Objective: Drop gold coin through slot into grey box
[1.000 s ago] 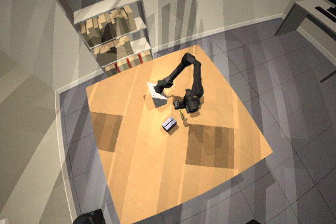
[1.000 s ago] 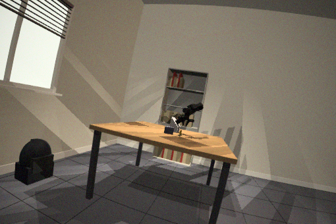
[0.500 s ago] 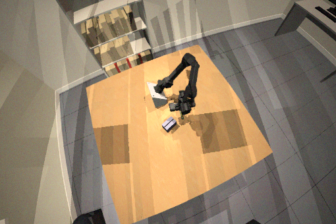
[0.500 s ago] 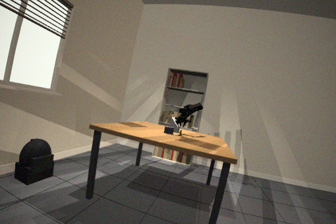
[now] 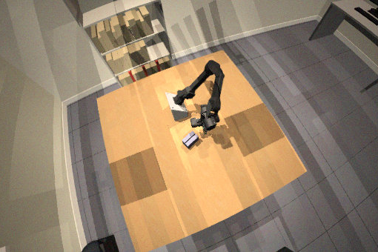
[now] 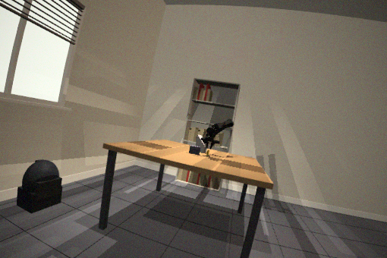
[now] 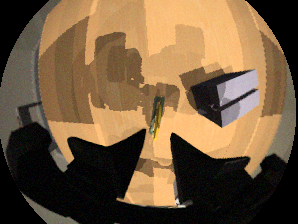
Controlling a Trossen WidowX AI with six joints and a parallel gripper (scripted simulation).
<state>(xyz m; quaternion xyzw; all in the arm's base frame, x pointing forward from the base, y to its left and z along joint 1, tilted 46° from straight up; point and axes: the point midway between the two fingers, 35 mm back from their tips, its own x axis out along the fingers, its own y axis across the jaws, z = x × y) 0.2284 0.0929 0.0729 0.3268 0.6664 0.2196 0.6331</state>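
Now: gripper tip 40 mm above the gold coin.
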